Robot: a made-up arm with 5 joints. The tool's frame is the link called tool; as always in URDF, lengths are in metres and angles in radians.
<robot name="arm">
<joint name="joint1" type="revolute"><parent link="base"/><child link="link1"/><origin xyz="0.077 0 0.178"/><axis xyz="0 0 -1"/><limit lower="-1.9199" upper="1.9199"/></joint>
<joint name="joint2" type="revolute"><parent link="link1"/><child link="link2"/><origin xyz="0.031 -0.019 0.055"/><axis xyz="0 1 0"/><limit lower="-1.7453" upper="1.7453"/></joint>
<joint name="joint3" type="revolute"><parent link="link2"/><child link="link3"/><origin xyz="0.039 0 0.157"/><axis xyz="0 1 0"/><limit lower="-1.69" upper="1.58"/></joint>
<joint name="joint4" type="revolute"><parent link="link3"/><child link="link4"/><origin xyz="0.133 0 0.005"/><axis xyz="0 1 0"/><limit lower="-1.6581" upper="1.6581"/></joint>
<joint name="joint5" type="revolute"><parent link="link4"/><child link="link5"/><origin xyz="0.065 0.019 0"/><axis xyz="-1 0 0"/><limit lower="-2.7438" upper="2.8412"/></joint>
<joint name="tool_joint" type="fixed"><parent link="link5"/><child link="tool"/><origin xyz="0 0 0" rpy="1.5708 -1.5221 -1.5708"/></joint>
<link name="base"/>
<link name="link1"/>
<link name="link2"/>
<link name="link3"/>
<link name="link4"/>
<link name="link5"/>
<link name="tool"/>
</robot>
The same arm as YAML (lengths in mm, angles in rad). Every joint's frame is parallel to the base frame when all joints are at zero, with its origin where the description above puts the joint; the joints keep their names.
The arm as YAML. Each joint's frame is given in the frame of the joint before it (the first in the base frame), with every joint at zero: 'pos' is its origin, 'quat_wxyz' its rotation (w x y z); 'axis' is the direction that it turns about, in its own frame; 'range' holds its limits. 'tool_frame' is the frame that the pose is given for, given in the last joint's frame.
length_unit: mm
angle_unit: rad
joints:
  - joint: joint1
    pos: [77.0, 0.0, 178.0]
    quat_wxyz: [1.0, 0.0, 0.0, 0.0]
    axis: [0.0, 0.0, -1.0]
    range: [-1.9199, 1.9199]
  - joint: joint2
    pos: [31.0, -19.0, 55.0]
    quat_wxyz: [1.0, 0.0, 0.0, 0.0]
    axis: [0.0, 1.0, 0.0]
    range: [-1.7453, 1.7453]
  - joint: joint3
    pos: [39.0, 0.0, 157.0]
    quat_wxyz: [1.0, 0.0, 0.0, 0.0]
    axis: [0.0, 1.0, 0.0]
    range: [-1.69, 1.58]
  - joint: joint4
    pos: [133.0, 0.0, 5.0]
    quat_wxyz: [1.0, 0.0, 0.0, 0.0]
    axis: [0.0, 1.0, 0.0]
    range: [-1.6581, 1.6581]
  - joint: joint5
    pos: [65.0, 19.0, 0.0]
    quat_wxyz: [1.0, 0.0, 0.0, 0.0]
    axis: [-1.0, 0.0, 0.0]
    range: [-2.7438, 2.8412]
tool_frame:
  pos: [0.0, 0.0, 0.0]
  quat_wxyz: [0.706897, 0.017215, -0.706897, -0.017215]

